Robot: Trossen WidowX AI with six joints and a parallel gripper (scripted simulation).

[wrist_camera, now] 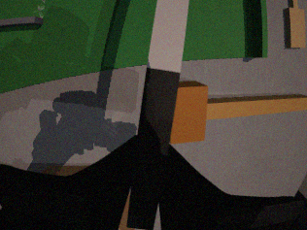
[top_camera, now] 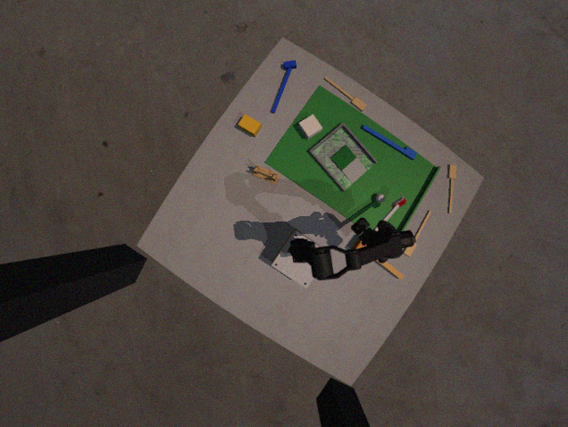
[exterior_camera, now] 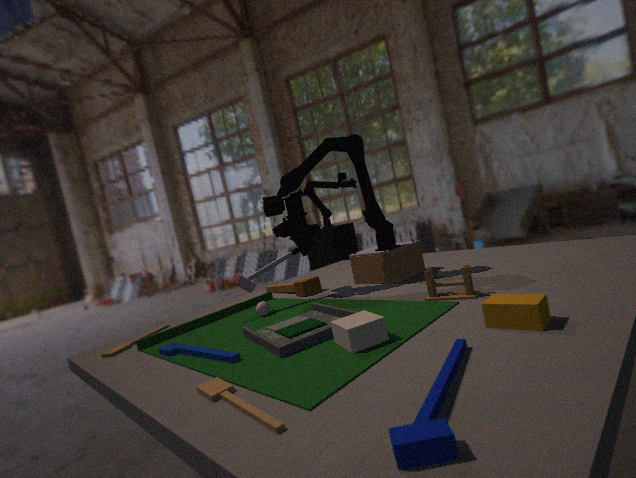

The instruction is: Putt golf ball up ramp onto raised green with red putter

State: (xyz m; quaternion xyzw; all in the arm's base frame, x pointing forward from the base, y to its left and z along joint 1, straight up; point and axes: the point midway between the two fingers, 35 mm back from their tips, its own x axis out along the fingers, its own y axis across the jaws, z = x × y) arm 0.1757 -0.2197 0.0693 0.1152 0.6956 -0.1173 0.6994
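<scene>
Now: gripper tip 11 cm short of the red putter and 3 cm to the left of it. From my gripper tip the other things lie so: white golf ball: 21 cm ahead, 12 cm below, 1 cm to the right; green mat: 30 cm ahead, 16 cm to the left, 14 cm below; wooden rack: 51 cm to the left, 11 cm below, 4 cm ahead.
</scene>
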